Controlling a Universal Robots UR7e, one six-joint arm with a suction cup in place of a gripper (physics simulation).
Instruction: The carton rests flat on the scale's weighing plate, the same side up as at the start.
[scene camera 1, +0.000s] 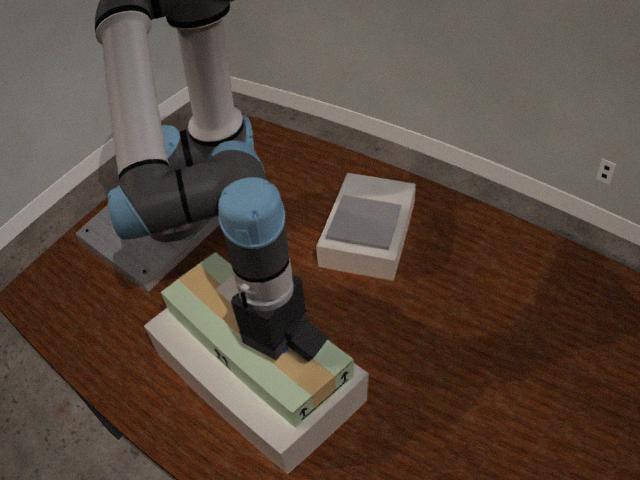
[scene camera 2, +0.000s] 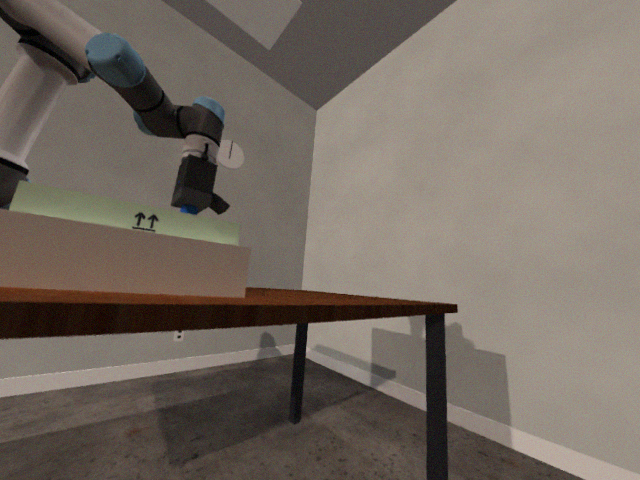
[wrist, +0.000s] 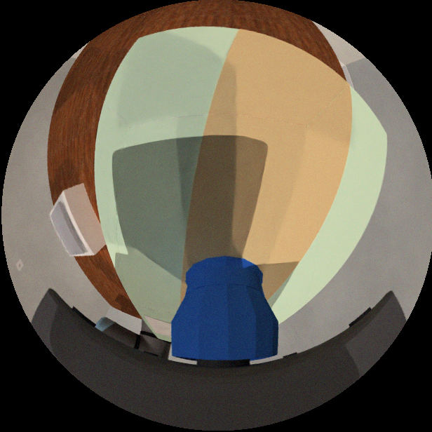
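The long carton (scene camera 1: 227, 347) (scene camera 2: 103, 210) (wrist: 280, 150) is pale green with a tan band along its top. It lies lengthwise on a long white block (scene camera 1: 217, 384) (scene camera 2: 129, 263) and looks about level. Its double arrows point up. Its underside is hidden. My suction gripper (scene camera 1: 282, 352) (scene camera 2: 189, 209) (wrist: 224, 262) has its blue cup down on the carton's top, off-centre towards the near end, and holds on to it. The scale (scene camera 1: 379, 184) (wrist: 90, 215) is a white box with a grey weighing plate (scene camera 1: 364, 222) (wrist: 68, 230); it stands apart from the carton, and its plate is bare.
The brown wooden table (scene camera 1: 465, 330) (scene camera 2: 351, 313) carries the block, the scale and the arm's grey base plate (scene camera 1: 134, 258), which lies close behind the carton's far end. Grey walls rise behind the table. A wall outlet (scene camera 1: 605, 171) shows at the right in scene camera 1.
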